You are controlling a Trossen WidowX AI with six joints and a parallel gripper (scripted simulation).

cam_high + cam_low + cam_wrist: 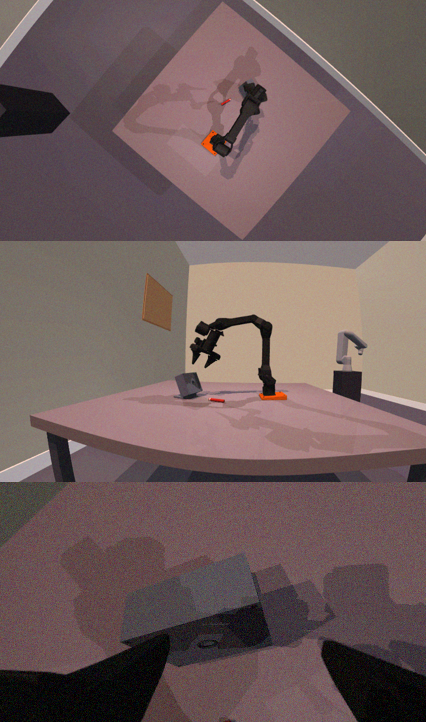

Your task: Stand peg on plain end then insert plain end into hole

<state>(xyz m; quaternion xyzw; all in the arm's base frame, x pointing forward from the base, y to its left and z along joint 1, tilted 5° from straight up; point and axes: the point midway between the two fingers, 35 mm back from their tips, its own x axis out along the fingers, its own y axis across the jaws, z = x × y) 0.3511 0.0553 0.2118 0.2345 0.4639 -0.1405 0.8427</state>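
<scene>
The red peg is 16 cm below my gripper tip, 11 cm behind it and 10 cm to the left of it. The rest, counted from my gripper tip: sloped panel: 10 cm below, 4 cm to the left, 4 cm ahead.
</scene>
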